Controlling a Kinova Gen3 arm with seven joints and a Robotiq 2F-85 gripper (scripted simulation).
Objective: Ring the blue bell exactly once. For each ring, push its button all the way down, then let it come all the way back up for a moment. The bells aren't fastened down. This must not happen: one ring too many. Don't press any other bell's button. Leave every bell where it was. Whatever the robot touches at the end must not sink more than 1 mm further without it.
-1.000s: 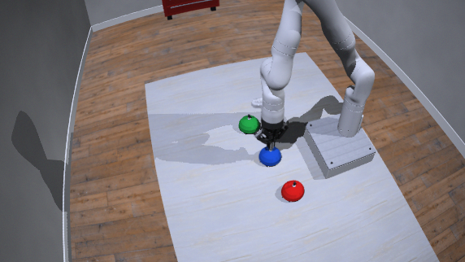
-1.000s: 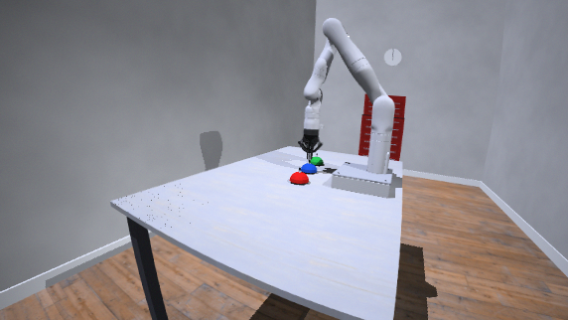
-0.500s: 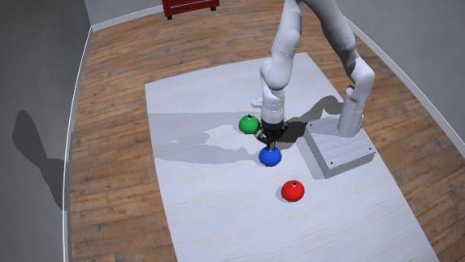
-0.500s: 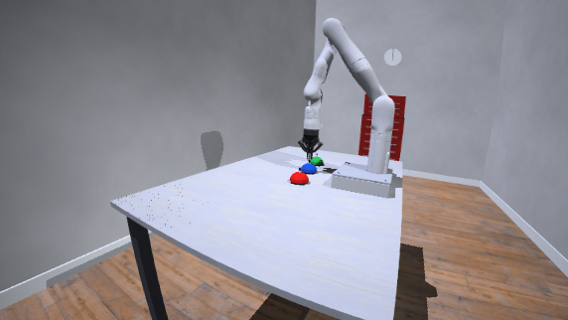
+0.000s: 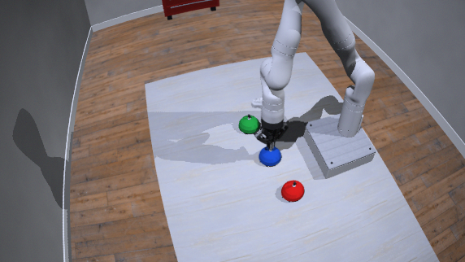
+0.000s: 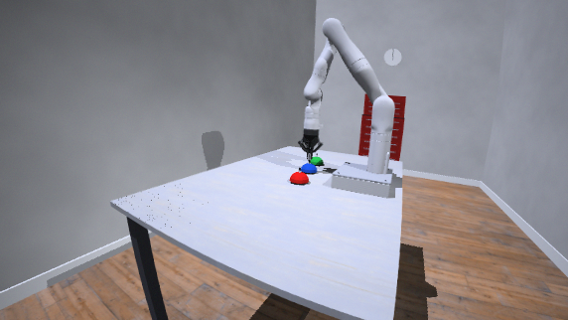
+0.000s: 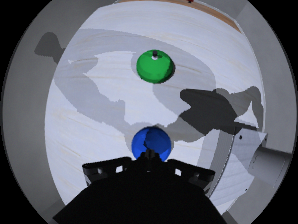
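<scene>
Right now the blue bell is 4 cm below my hand. From my hand the other things lie so: red bell (17 cm to the left, 4 cm below, 4 cm behind); green bell (17 cm to the right, 4 cm below, 3 cm ahead).
</scene>
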